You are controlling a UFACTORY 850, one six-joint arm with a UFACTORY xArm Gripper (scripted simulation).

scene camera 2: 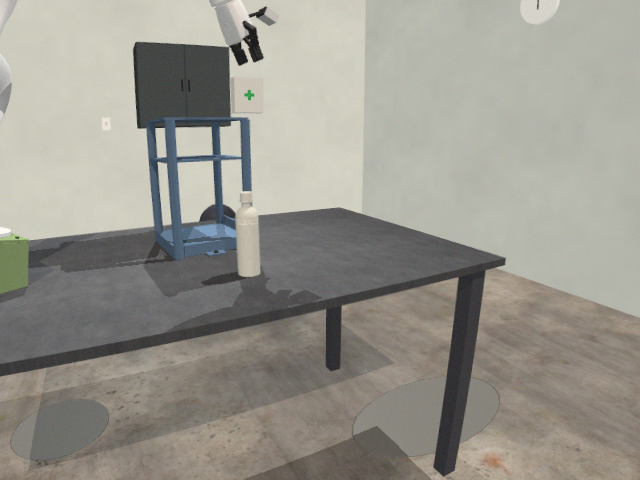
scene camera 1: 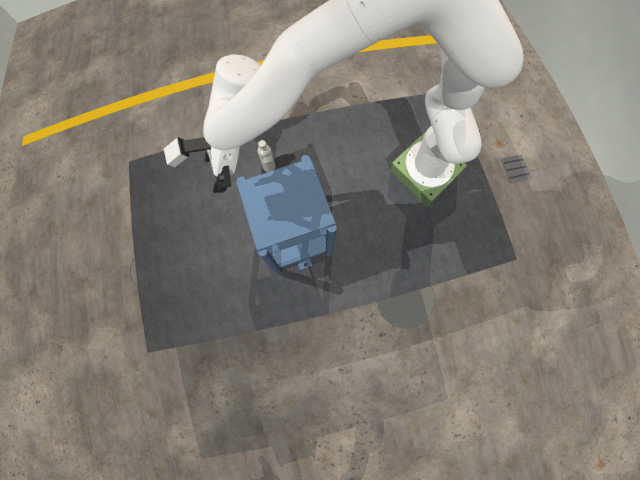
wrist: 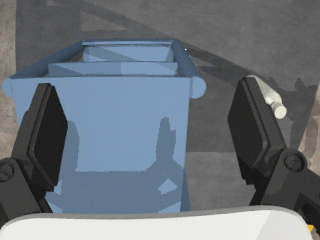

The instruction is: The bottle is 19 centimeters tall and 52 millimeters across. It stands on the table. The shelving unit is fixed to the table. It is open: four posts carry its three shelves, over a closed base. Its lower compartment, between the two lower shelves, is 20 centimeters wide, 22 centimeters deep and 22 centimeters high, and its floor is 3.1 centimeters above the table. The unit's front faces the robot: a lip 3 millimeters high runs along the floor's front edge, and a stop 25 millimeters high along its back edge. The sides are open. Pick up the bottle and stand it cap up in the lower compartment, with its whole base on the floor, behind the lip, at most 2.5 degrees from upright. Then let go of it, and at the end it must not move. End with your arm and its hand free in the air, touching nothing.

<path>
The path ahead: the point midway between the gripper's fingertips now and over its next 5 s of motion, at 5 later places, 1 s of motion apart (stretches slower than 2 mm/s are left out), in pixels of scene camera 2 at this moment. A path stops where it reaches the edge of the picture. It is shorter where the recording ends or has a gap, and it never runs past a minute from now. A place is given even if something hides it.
My gripper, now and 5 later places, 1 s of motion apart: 251,62; 246,128; 243,134; 244,135; 245,135; 241,136
</path>
